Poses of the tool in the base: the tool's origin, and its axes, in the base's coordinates. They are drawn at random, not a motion.
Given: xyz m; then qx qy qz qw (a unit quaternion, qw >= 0).
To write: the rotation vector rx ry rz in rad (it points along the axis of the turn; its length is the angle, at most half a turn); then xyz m. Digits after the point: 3 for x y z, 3 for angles.
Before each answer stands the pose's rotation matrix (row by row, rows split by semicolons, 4 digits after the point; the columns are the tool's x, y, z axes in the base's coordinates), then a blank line. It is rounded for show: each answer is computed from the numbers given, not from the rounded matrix.
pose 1, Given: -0.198, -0.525, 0.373, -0.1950, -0.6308, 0.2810, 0.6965
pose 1, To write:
0.0463 -0.1454 -0.9883; 0.6374 0.7660 -0.0829; 0.7691 -0.6261 0.1281

-0.435, -1.407, 0.627, -0.198, -0.525, 0.373
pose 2, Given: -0.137, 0.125, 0.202, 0.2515, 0.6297, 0.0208, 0.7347
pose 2, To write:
0.2061 0.2862 0.9358; 0.3473 0.8726 -0.3434; -0.9148 0.3958 0.0804

0.553, 1.384, 0.046, -0.137, 0.125, 0.202
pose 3, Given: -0.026, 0.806, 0.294, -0.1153, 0.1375, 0.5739, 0.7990
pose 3, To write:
0.3034 -0.9488 0.0874; 0.8854 0.3147 0.3421; -0.3521 -0.0264 0.9356

-0.247, 0.295, 1.231, -0.026, 0.806, 0.294
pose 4, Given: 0.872, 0.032, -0.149, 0.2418, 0.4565, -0.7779, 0.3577
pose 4, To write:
-0.6271 0.7773 -0.0496; -0.3358 -0.3273 -0.8833; -0.7028 -0.5373 0.4662

0.624, 1.178, -2.008, 0.872, 0.032, -0.149
